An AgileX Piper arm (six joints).
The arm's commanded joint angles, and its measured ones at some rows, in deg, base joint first. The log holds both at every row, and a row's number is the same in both.
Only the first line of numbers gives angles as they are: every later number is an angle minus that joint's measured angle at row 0.
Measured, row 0:
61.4, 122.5, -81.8, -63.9, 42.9, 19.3
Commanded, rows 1 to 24:
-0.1, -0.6, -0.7, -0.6, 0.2, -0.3
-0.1, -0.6, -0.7, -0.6, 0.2, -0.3
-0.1, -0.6, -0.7, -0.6, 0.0, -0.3
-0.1, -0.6, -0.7, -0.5, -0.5, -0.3
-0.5, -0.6, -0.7, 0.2, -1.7, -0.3
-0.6, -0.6, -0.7, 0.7, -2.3, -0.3
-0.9, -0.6, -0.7, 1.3, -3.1, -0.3
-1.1, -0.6, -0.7, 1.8, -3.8, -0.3
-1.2, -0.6, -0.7, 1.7, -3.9, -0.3
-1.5, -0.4, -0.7, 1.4, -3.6, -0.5
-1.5, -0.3, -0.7, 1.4, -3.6, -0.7
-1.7, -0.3, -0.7, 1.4, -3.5, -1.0
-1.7, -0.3, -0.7, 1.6, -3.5, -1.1
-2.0, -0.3, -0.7, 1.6, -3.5, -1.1
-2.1, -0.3, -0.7, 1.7, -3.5, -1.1
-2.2, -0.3, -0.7, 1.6, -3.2, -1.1
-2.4, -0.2, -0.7, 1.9, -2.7, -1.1
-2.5, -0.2, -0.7, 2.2, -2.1, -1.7
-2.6, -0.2, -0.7, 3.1, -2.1, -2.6
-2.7, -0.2, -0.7, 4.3, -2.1, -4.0
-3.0, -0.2, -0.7, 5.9, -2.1, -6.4
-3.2, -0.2, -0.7, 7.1, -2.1, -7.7
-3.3, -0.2, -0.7, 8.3, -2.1, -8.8
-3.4, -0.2, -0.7, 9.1, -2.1, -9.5
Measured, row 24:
-2.7, 0.0, 0.0, 6.1, -2.8, -5.1
